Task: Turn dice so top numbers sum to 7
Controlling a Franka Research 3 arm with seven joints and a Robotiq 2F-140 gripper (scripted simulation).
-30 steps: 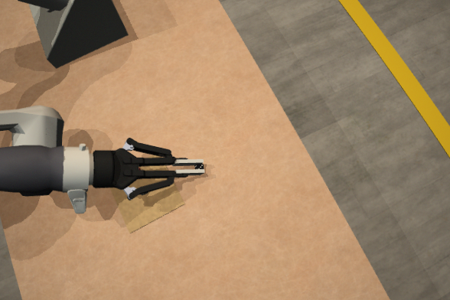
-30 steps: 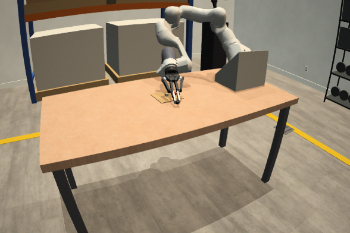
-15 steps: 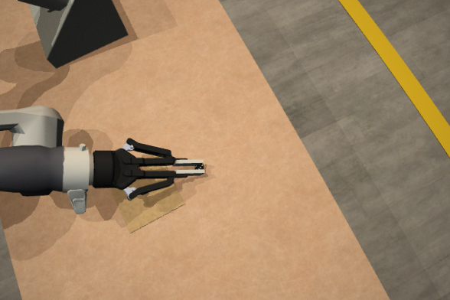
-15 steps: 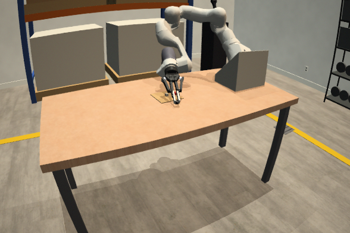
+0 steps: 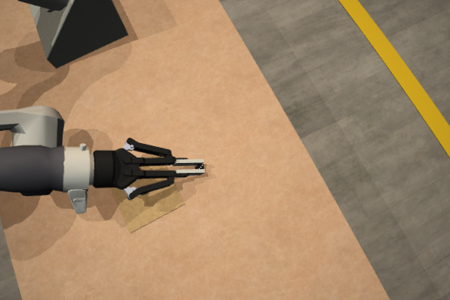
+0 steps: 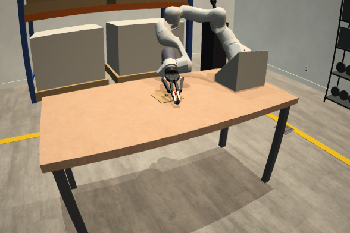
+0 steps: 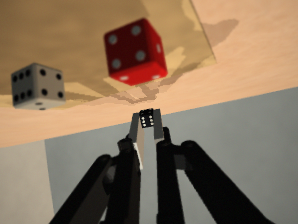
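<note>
Right now my hand is 120 mm to the left of the white die, 30 mm above it and 10 mm past it. Round my hand: black die: 20 mm to the left, 20 mm below, 10 mm ahead; then red die: 110 mm to the right, 60 mm behind, 30 mm below; then tan mat: 120 mm to the right, 40 mm below, 10 mm behind.
</note>
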